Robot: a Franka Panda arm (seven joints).
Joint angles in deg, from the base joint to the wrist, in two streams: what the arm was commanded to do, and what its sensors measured. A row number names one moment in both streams.
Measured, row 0: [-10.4, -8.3, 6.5, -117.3, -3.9, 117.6, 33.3]
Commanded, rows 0 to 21: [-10.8, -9.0, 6.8, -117.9, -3.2, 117.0, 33.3]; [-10.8, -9.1, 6.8, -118.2, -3.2, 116.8, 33.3]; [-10.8, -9.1, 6.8, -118.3, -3.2, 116.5, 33.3]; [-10.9, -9.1, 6.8, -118.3, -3.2, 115.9, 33.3]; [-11.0, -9.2, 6.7, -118.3, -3.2, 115.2, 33.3]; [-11.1, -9.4, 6.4, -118.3, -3.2, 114.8, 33.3]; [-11.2, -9.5, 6.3, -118.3, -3.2, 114.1, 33.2]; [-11.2, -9.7, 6.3, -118.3, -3.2, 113.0, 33.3]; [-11.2, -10.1, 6.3, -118.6, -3.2, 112.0, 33.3]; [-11.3, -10.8, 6.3, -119.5, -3.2, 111.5, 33.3]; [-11.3, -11.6, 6.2, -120.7, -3.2, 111.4, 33.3]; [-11.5, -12.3, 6.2, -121.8, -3.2, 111.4, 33.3]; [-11.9, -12.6, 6.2, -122.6, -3.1, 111.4, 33.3]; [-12.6, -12.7, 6.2, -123.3, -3.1, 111.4, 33.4]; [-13.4, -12.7, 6.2, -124.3, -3.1, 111.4, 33.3]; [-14.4, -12.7, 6.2, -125.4, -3.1, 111.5, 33.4]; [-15.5, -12.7, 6.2, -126.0, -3.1, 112.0, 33.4]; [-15.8, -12.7, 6.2, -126.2, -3.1, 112.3, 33.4]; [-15.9, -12.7, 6.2, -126.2, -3.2, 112.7, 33.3]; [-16.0, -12.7, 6.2, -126.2, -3.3, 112.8, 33.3]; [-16.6, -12.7, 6.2, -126.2, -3.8, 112.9, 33.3]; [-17.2, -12.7, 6.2, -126.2, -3.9, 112.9, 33.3]
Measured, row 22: [-15.6, -11.4, 5.7, -125.3, -3.9, 112.0, 33.4]
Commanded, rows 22 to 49: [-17.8, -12.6, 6.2, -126.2, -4.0, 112.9, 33.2]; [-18.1, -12.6, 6.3, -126.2, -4.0, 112.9, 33.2]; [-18.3, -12.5, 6.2, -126.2, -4.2, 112.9, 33.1]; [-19.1, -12.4, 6.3, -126.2, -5.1, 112.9, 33.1]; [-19.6, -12.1, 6.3, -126.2, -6.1, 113.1, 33.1]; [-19.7, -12.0, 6.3, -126.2, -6.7, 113.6, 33.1]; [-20.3, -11.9, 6.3, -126.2, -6.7, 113.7, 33.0]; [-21.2, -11.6, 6.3, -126.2, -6.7, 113.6, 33.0]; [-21.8, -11.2, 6.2, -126.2, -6.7, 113.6, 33.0]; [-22.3, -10.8, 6.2, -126.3, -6.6, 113.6, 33.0]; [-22.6, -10.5, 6.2, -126.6, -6.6, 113.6, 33.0]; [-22.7, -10.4, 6.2, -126.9, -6.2, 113.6, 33.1]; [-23.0, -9.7, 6.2, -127.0, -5.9, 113.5, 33.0]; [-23.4, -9.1, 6.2, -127.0, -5.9, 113.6, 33.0]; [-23.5, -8.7, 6.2, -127.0, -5.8, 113.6, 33.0]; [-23.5, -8.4, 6.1, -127.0, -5.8, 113.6, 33.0]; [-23.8, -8.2, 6.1, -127.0, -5.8, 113.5, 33.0]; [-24.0, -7.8, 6.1, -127.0, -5.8, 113.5, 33.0]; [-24.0, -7.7, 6.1, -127.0, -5.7, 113.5, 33.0]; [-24.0, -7.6, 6.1, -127.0, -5.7, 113.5, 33.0]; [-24.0, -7.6, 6.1, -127.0, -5.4, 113.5, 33.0]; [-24.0, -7.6, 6.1, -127.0, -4.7, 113.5, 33.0]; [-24.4, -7.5, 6.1, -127.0, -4.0, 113.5, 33.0]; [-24.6, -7.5, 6.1, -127.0, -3.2, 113.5, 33.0]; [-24.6, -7.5, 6.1, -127.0, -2.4, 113.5, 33.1]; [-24.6, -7.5, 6.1, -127.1, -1.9, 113.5, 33.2]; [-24.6, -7.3, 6.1, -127.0, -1.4, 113.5, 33.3]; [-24.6, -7.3, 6.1, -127.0, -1.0, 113.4, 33.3]
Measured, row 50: [-24.1, -7.4, 5.7, -126.4, -2.8, 112.2, 33.3]
